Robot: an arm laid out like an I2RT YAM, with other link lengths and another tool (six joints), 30 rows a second.
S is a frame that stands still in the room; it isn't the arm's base.
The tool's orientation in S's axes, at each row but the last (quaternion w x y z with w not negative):
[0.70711, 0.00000, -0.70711, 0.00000]
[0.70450, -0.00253, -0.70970, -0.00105]
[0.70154, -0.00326, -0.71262, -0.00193]
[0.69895, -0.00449, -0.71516, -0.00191]
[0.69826, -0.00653, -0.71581, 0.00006]
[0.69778, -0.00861, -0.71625, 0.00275]
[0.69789, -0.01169, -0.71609, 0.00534]
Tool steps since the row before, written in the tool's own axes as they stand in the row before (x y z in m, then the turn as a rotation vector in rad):
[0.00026, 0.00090, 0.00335, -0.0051, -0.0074, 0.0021]
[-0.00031, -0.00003, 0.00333, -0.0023, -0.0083, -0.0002]
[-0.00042, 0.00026, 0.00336, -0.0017, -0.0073, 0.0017]
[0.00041, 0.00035, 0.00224, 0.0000, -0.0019, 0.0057]
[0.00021, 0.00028, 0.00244, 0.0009, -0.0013, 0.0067]
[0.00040, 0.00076, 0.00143, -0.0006, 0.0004, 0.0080]
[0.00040, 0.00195, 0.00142, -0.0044, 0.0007, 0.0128]
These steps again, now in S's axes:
[-0.00335, 0.00090, 0.00026, -0.0021, -0.0074, -0.0051]
[-0.00333, -0.00001, -0.00033, 0.0002, -0.0083, -0.0023]
[-0.00335, 0.00028, -0.00047, -0.0017, -0.0073, -0.0017]
[-0.00225, 0.00037, 0.00036, -0.0057, -0.0018, -0.0001]
[-0.00244, 0.00030, 0.00015, -0.0067, -0.0012, 0.0007]
[-0.00143, 0.00078, 0.00035, -0.0080, 0.0005, -0.0008]
[-0.00141, 0.00197, 0.00032, -0.0127, 0.0007, -0.0047]

